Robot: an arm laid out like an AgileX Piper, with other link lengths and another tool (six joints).
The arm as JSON. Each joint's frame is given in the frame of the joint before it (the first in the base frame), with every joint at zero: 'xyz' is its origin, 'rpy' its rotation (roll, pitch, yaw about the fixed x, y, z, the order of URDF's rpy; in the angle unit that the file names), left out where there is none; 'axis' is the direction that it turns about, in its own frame. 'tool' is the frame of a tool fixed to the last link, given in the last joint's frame.
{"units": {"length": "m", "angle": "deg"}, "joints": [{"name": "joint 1", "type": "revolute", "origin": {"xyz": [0.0, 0.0, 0.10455]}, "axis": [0.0, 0.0, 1.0]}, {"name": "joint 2", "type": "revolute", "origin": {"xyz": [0.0, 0.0, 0.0]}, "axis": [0.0, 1.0, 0.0]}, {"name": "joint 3", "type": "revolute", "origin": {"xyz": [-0.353, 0.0, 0.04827]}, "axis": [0.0, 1.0, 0.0]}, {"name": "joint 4", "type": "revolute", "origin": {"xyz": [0.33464, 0.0, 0.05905]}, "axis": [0.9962, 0.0, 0.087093]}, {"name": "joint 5", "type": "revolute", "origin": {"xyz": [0.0, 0.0, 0.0]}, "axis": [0.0, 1.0, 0.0]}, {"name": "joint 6", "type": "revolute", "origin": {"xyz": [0.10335, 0.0, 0.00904]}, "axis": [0.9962, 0.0, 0.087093]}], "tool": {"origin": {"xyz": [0.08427, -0.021, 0.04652], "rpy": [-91.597, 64.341, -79.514]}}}
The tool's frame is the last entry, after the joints.
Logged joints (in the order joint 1, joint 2, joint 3, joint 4, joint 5, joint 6), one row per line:
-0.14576, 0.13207, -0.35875, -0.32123, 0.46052, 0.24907
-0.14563, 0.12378, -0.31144, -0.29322, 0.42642, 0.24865
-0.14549, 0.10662, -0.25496, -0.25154, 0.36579, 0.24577
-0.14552, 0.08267, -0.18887, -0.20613, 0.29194, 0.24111
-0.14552, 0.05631, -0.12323, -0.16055, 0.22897, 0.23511
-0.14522, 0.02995, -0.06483, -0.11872, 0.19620, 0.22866
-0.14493, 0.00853, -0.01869, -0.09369, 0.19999, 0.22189
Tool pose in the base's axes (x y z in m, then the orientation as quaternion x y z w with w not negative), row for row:
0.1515, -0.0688, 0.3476, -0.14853, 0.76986, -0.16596, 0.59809
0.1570, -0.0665, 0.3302, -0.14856, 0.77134, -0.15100, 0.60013
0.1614, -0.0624, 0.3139, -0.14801, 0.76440, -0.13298, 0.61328
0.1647, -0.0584, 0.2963, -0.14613, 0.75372, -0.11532, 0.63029
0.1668, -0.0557, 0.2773, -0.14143, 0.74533, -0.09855, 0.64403
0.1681, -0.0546, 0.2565, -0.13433, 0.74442, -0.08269, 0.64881
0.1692, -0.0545, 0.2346, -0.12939, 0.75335, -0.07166, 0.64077
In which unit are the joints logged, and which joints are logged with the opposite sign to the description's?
The joints are logged in radians. Opposite sign: none.
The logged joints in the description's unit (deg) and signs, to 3 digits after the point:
-8.351, 7.567, -20.555, -18.405, 26.386, 14.271
-8.344, 7.092, -17.844, -16.800, 24.432, 14.247
-8.336, 6.109, -14.608, -14.412, 20.958, 14.082
-8.338, 4.737, -10.821, -11.810, 16.727, 13.815
-8.338, 3.226, -7.061, -9.199, 13.119, 13.471
-8.320, 1.716, -3.714, -6.802, 11.241, 13.101
-8.304, 0.489, -1.071, -5.368, 11.459, 12.713

